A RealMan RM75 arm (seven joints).
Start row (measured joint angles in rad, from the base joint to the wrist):
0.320 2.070 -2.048 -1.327 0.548 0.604 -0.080
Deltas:
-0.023 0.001 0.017 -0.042 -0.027 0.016 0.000
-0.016 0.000 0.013 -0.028 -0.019 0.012 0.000
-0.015 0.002 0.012 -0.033 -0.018 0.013 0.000
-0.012 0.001 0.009 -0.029 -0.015 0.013 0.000
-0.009 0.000 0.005 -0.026 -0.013 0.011 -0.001
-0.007 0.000 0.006 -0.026 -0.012 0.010 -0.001
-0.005 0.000 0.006 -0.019 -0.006 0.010 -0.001
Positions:
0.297 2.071 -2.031 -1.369 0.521 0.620 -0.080
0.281 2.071 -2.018 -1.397 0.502 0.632 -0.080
0.266 2.073 -2.006 -1.430 0.484 0.645 -0.080
0.254 2.074 -1.997 -1.459 0.469 0.658 -0.080
0.245 2.074 -1.992 -1.485 0.456 0.669 -0.081
0.238 2.074 -1.986 -1.511 0.444 0.679 -0.082
0.233 2.074 -1.980 -1.530 0.438 0.689 -0.083

